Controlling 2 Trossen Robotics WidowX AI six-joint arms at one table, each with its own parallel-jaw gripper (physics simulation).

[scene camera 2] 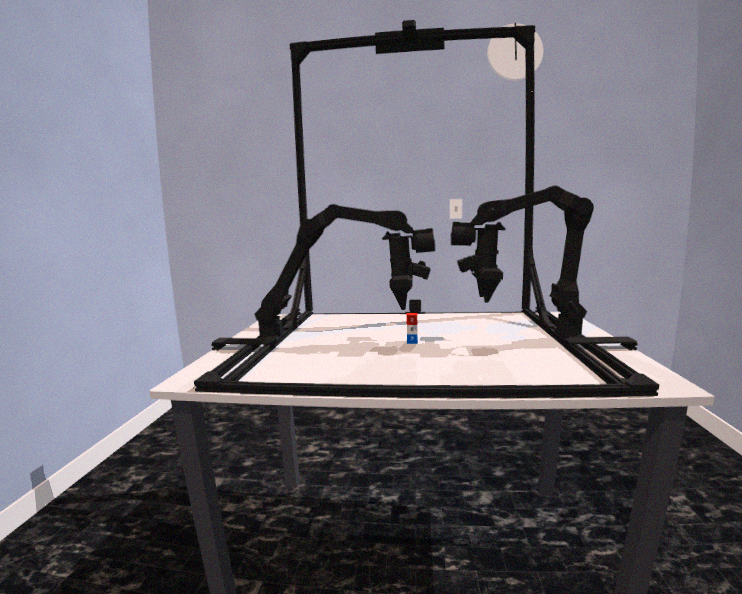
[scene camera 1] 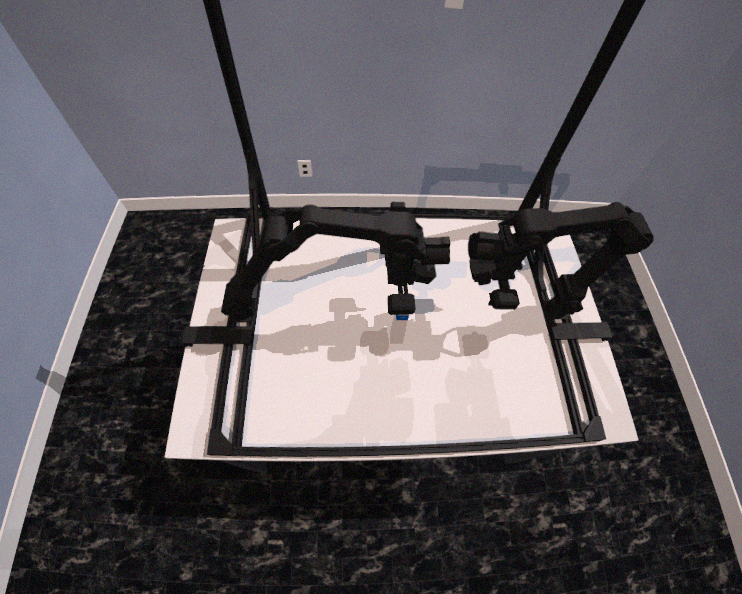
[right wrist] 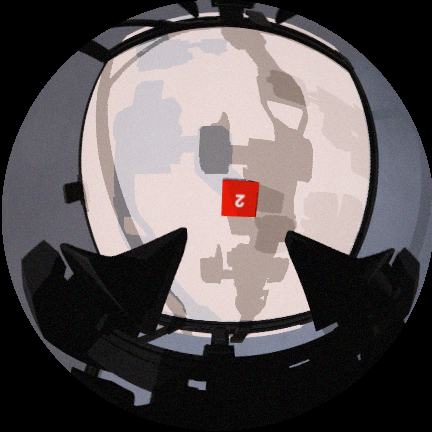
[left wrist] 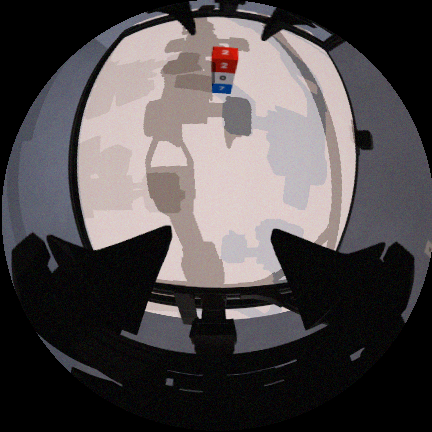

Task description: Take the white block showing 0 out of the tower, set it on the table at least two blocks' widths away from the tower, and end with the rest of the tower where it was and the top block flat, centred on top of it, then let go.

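Frame: origin at the left arm's base, x ahead, y left, z up, level; millimetres.
Where they show: left gripper, between the fingertips: [scene camera 2: 483, 299] [scene camera 1: 487, 290] [left wrist: 222, 232]; right gripper, between the fingertips: [scene camera 2: 403, 306] [scene camera 1: 397, 295] [right wrist: 237, 234] [left wrist: 228, 33]; left arm's base, origin of its link: [scene camera 2: 569, 334] [scene camera 1: 557, 309] [left wrist: 213, 301]; right arm's base, origin of its link: [scene camera 2: 270, 335] [scene camera 1: 242, 311] [right wrist: 219, 330].
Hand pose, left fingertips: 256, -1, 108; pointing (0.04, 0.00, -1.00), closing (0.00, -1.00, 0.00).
Observation:
Each offset is from my left fingertips to the top centre of the thing, as dx, dy, dz. "spot": to the spot under its first point. Level surfaces: height alone.
The tower stands upright on the table: a red block showing 2 @(+211, +4, -41) [scene camera 2: 412, 318] [left wrist: 225, 53] [right wrist: 240, 198] on top, the white block showing 0 @(+211, +4, -69) [scene camera 2: 412, 329] [left wrist: 223, 78] in the middle, and a blue block showing 7 @(+211, +4, -98) [scene camera 1: 402, 317] [scene camera 2: 412, 338] [left wrist: 221, 88] at the bottom. My right gripper [scene camera 1: 401, 303] [scene camera 2: 403, 306] [right wrist: 237, 234] is open and empty, above the tower and slightly left of it in scene camera 2. It hides the tower's upper part in scene camera 1. My left gripper [scene camera 1: 504, 299] [scene camera 2: 487, 298] [left wrist: 222, 232] is open and empty, high above the table, to the right of the tower.
The white table @(dz -127) [scene camera 1: 309, 396] [scene camera 2: 495, 371] has a black rail frame @(spot: +235, +368, -112) [scene camera 1: 402, 448] [scene camera 2: 427, 389] around its work area. Black posts [scene camera 1: 232, 86] [scene camera 2: 298, 136] rise at the sides. Shadows of both arms cross the table around the tower.

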